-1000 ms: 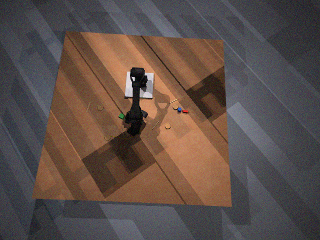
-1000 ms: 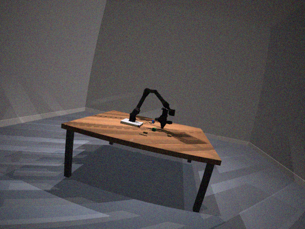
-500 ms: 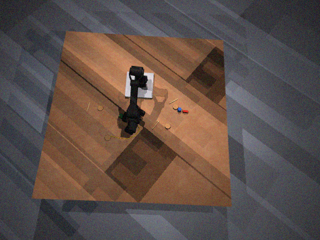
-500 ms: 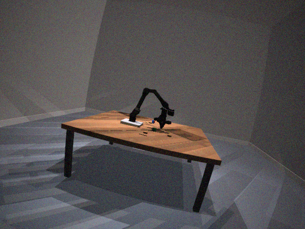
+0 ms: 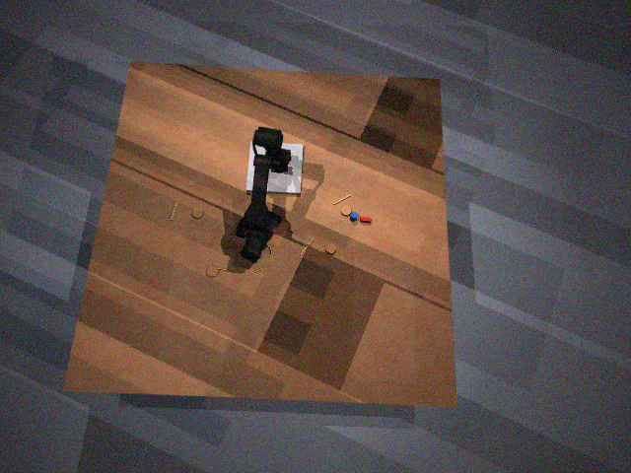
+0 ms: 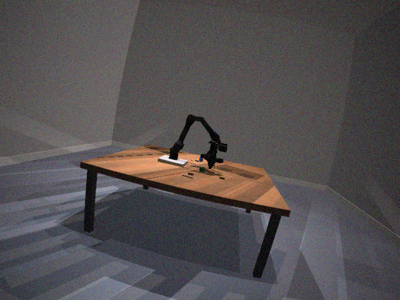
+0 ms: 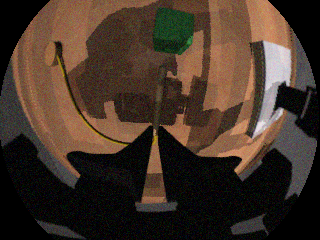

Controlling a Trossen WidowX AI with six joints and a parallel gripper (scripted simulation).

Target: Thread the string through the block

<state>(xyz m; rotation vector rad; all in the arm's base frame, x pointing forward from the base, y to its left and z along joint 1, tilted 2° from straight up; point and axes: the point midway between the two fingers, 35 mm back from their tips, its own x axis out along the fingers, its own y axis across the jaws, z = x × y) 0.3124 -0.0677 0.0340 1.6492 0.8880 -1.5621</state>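
Now: gripper tip 90 mm to the left of the green block and 60 mm past it. Also, from my gripper tip: round wooden button (190 mm to the right, 90 mm ahead, 10 mm below); blue piece (340 mm to the left, 90 mm behind); thin wooden stick (10 mm to the right, 10 mm behind).
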